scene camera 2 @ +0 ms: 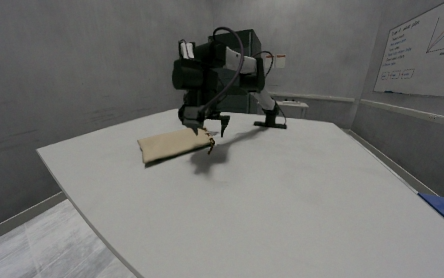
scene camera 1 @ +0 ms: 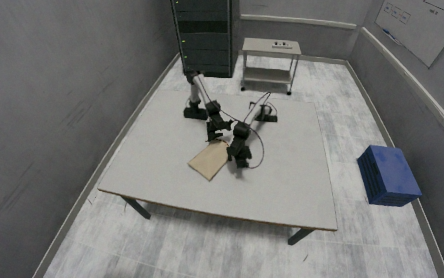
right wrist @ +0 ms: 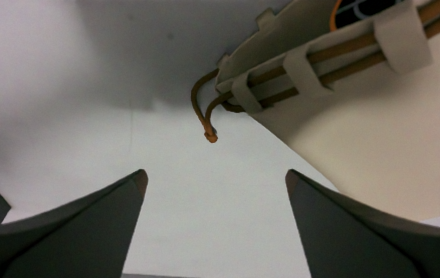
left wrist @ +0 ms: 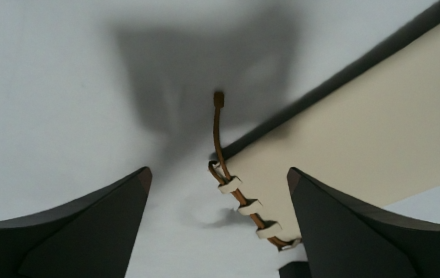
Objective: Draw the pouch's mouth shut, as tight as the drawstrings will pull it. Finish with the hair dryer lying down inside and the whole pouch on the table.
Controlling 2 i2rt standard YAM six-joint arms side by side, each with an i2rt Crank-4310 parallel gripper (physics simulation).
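Note:
The beige pouch (scene camera 1: 208, 161) (scene camera 2: 172, 145) (left wrist: 360, 135) (right wrist: 385, 135) lies flat on the table. Its mouth gapes in the right wrist view, where part of the hair dryer (right wrist: 362, 12), dark with an orange rim, shows inside. Brown drawstrings run through loops at the mouth. One cord end (left wrist: 218, 99) sticks out at one corner, ahead of my left gripper (left wrist: 219, 170) (scene camera 1: 237, 161), which is open above that corner. The other knotted cord end (right wrist: 211, 137) lies ahead of my right gripper (right wrist: 216, 172), which is open above the other corner. Both grippers are empty.
The table (scene camera 1: 280, 190) (scene camera 2: 280, 210) carries both arms, whose grippers are close together at the pouch's mouth. A blue crate (scene camera 1: 390, 172) stands on the floor at the right. A cart (scene camera 1: 254, 46) and a dark rack cabinet (scene camera 1: 205, 49) stand behind the table.

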